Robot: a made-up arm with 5 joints. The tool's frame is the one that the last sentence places.
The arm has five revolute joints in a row. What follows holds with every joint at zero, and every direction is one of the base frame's. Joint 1 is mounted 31.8 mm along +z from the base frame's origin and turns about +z. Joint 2 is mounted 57.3 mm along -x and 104.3 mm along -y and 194.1 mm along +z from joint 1 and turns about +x. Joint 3 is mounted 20.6 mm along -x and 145.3 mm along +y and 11.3 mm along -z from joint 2 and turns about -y. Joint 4 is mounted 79.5 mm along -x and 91.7 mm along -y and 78.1 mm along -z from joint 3 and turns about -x. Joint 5 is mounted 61.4 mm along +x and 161.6 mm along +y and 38.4 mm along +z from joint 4 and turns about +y. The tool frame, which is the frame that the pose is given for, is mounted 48.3 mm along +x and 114.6 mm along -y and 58.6 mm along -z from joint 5; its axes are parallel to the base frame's.
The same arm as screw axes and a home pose.
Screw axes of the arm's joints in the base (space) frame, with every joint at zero. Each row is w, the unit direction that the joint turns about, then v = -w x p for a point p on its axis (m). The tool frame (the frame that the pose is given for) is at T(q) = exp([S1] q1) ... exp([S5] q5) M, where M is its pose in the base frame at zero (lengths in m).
S1 = (0, 0, 1, 0, 0, 0)
S2 = (1, 0, 0, 0, 0.2259, 0.1043)
S3 = (0, -1, 0, 0.2146, 0, 0.0779)
S4 = (-1, 0, 0, 0, -0.1365, -0.0507)
S5 = (0, 1, 0, -0.1749, 0, -0.096)
M =
1 0 0 -0.0477
0 1 0 -0.0037
0 0 1 0.1163
0 0 0 1

